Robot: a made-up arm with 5 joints.
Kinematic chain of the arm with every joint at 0, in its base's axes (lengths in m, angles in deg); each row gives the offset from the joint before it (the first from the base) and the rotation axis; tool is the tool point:
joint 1: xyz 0 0 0.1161 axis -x
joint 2: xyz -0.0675 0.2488 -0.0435 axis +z
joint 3: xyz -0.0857 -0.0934 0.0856 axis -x
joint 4: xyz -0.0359 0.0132 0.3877 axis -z
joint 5: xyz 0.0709 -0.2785 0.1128 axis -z
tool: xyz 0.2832 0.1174 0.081
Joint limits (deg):
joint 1: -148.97..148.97
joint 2: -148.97..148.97
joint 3: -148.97..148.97
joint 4: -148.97..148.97
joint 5: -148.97..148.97
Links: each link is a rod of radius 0.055 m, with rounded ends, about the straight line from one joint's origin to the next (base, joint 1, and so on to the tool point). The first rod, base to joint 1, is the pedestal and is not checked.
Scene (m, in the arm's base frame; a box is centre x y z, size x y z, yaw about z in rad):
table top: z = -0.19
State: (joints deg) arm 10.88 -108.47 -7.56 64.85 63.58
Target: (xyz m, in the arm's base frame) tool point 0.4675 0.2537 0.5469
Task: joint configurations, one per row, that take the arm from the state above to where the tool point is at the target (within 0.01 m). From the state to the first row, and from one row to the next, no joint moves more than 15 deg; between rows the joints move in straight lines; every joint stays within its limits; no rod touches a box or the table.
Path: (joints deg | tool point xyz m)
1: 11.88 -111.22 6.74 64.19 58.92 | -0.3851 0.9207 0.6123
2: 12.88 -113.96 21.05 63.53 54.27 | -0.2218 0.8702 0.6937
3: 13.87 -116.71 35.35 62.87 49.61 | -0.0512 0.7906 0.7409
4: 14.87 -119.45 49.65 62.21 44.95 | 0.1145 0.6833 0.7499
5: 15.87 -122.20 63.96 61.54 40.29 | 0.2631 0.5526 0.7194
6: 16.87 -124.94 78.26 60.88 35.64 | 0.3836 0.4062 0.6506
7: 17.86 -127.69 92.57 60.22 30.98 | 0.4675 0.2536 0.5469

